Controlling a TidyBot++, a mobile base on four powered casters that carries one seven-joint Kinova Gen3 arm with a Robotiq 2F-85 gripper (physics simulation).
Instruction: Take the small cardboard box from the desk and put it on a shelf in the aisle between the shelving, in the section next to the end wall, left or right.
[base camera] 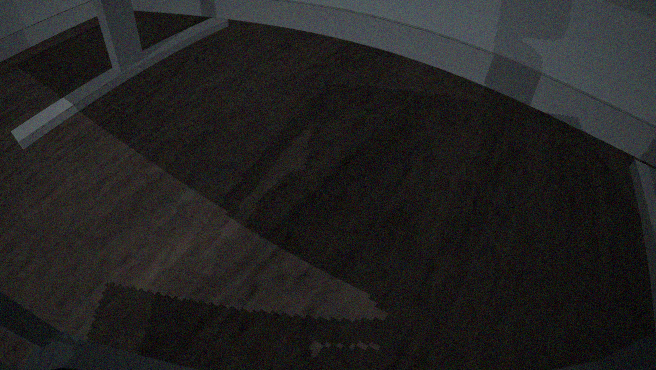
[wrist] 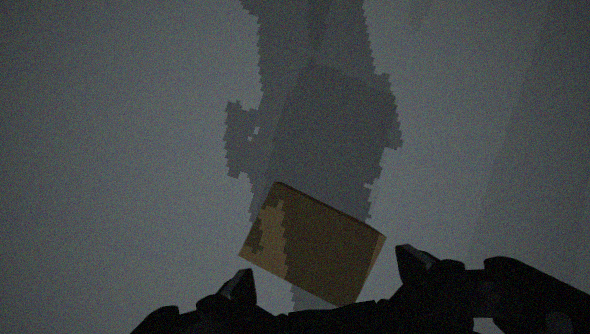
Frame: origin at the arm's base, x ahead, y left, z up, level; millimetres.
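Seen in the pictures: gripper, fingertip midpoint: [wrist: 325, 273].
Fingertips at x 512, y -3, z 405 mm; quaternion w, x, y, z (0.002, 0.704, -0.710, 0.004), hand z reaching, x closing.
Offsets run from my fingertips to a thing's top centre. "*": to the spot under its first point. Level surfaces: height alone.
The small cardboard box {dx +9, dy +6, dz -32 mm} [wrist: 320, 245] lies on the pale desk top {dz -82 mm} [wrist: 125, 150] in the lower middle of the wrist view, turned at an angle to the fingers and partly in shadow. My gripper [wrist: 325, 273] is open, with one fingertip to the left of the box and the other to the right. The box's lower corner reaches the dark gripper body in the picture. No contact between the fingers and the box shows. How far the fingertips are above the desk is hard to tell. The shelving does not show in either view.
In the base camera view a white desk leg {* dx +296, dy +548, dz -684 mm} [base camera: 120, 35] with its foot bar [base camera: 45, 122] stands at the upper left on the dark wooden floor {dz -802 mm} [base camera: 150, 220]. A pale wall [base camera: 425, 25] runs along the back. Another pale leg part [base camera: 647, 190] shows at the right edge.
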